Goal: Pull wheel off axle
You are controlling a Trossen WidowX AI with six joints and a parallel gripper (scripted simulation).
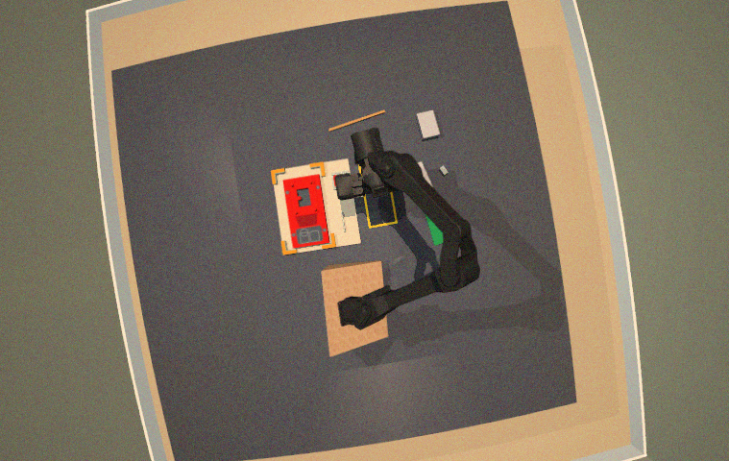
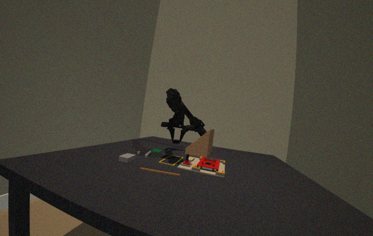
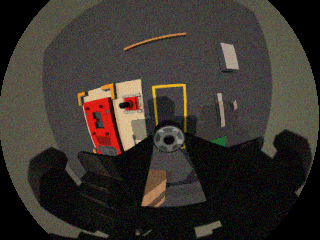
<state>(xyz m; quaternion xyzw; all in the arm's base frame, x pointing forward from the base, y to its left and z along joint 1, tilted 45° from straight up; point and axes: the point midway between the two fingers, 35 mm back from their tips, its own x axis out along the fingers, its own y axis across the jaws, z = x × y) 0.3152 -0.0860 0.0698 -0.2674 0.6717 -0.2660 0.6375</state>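
Right now my gripper tip is 9 cm to the right of the upright axle, 8 cm above it and 4 cm short of it. From my gripper tip the other things lie so: wheel right at my gripper tip; thin wooden stick 21 cm ahead, 11 cm below, 1 cm to the left; green patch 19 cm to the right, 13 cm behind, 11 cm below.
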